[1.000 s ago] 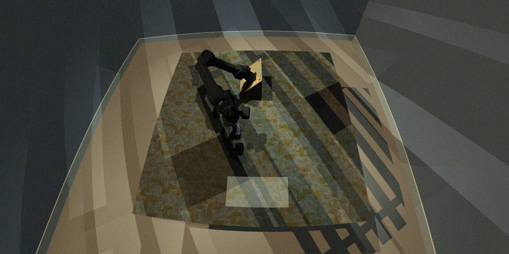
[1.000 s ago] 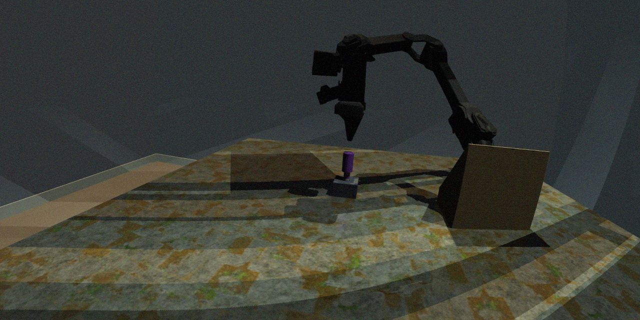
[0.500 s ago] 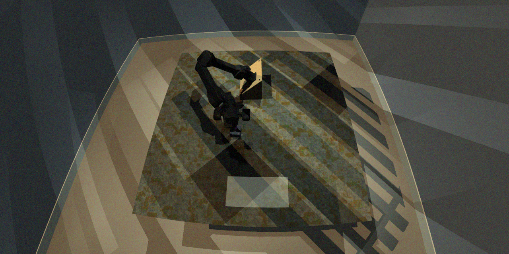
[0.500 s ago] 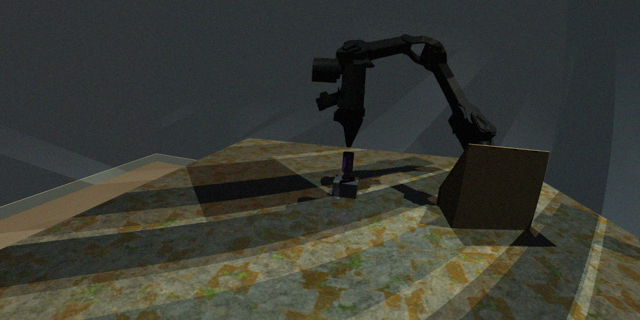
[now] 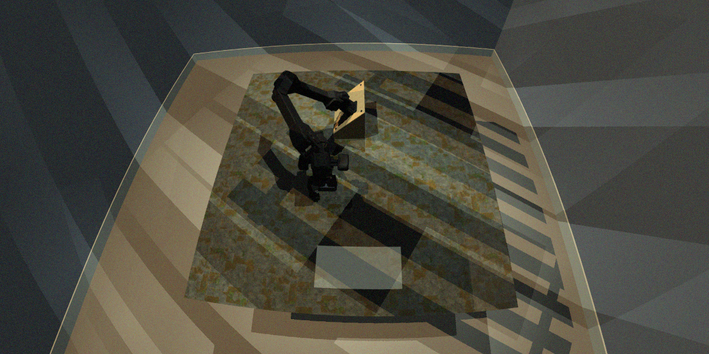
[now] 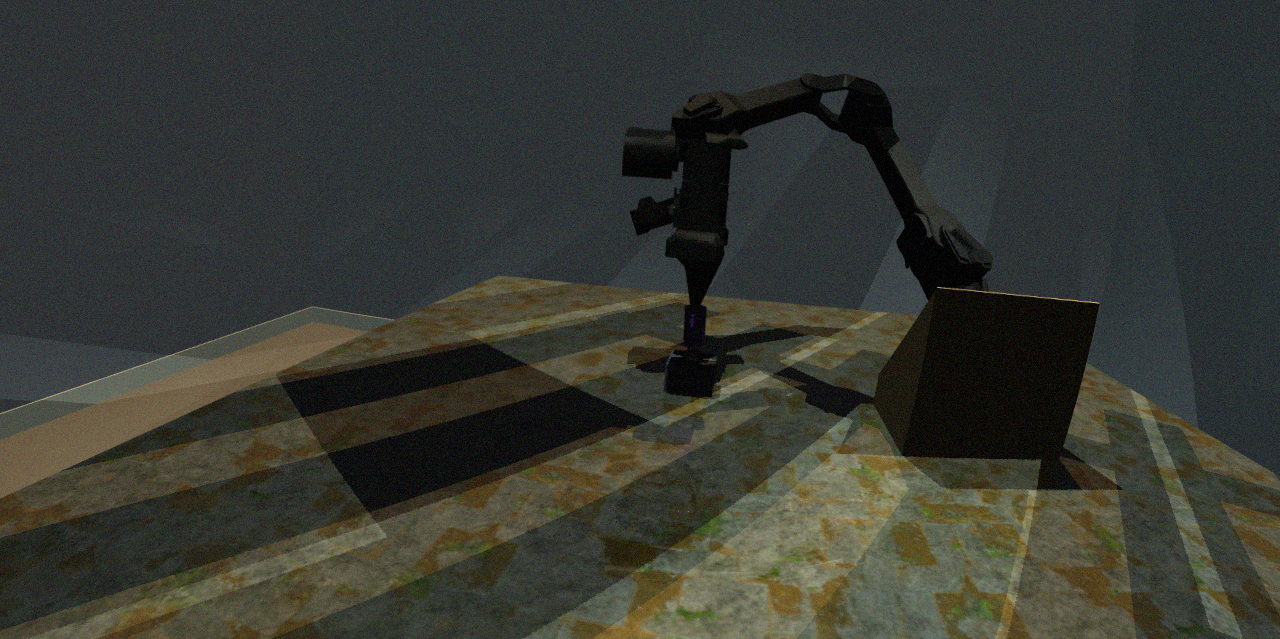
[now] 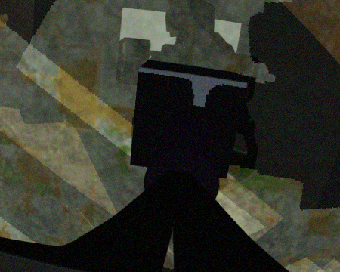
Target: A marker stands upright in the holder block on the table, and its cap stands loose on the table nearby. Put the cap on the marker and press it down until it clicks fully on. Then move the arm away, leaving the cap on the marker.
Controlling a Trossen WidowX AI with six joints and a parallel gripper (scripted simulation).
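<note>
Now: gripper tip 2 cm above the purple cap. The rest, counted from my gripper tip: grey holder block: 9 cm below.
</note>
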